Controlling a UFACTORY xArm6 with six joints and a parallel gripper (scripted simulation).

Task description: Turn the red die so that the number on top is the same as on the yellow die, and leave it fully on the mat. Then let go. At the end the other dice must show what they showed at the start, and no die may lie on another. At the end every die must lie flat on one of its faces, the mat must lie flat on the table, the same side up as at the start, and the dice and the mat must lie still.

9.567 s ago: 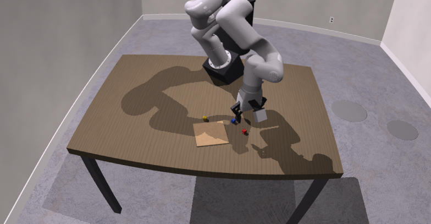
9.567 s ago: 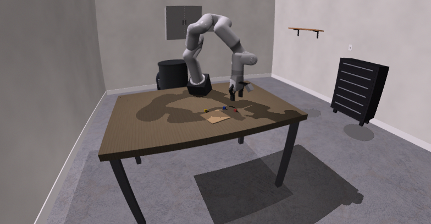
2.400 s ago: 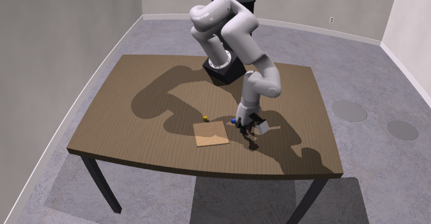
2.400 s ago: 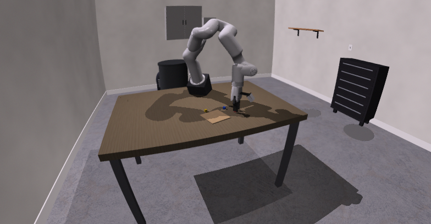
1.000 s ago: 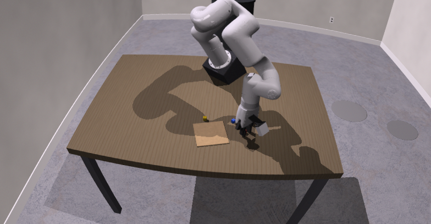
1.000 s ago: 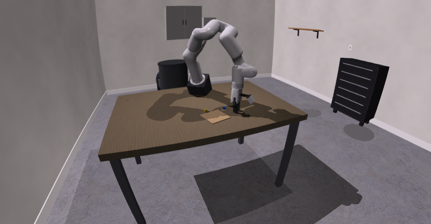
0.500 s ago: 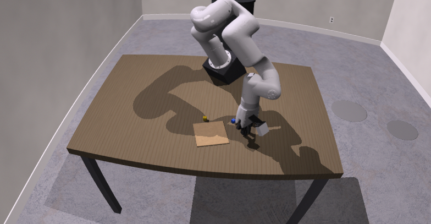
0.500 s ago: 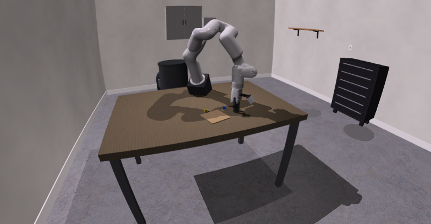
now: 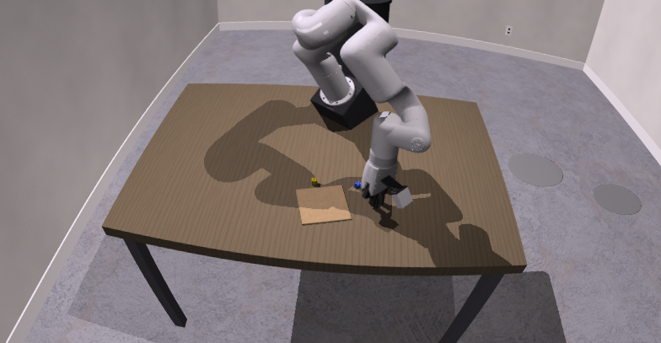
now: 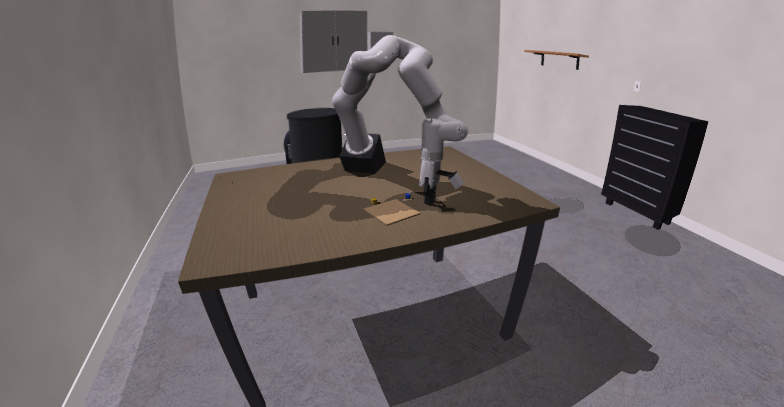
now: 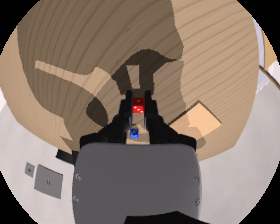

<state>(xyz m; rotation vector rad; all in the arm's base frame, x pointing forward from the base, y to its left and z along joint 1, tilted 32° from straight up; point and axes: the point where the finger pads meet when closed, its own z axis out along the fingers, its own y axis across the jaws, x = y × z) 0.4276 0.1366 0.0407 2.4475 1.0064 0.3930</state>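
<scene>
My hand is 16 cm to the left of the tan mat and 2 cm above it. The rest, counted from my hand: red die 1 cm below, 1 cm behind; then yellow die 18 cm to the right, 9 cm behind, 1 cm below; then blue die 7 cm behind, 5 cm to the right, 1 cm below.
</scene>
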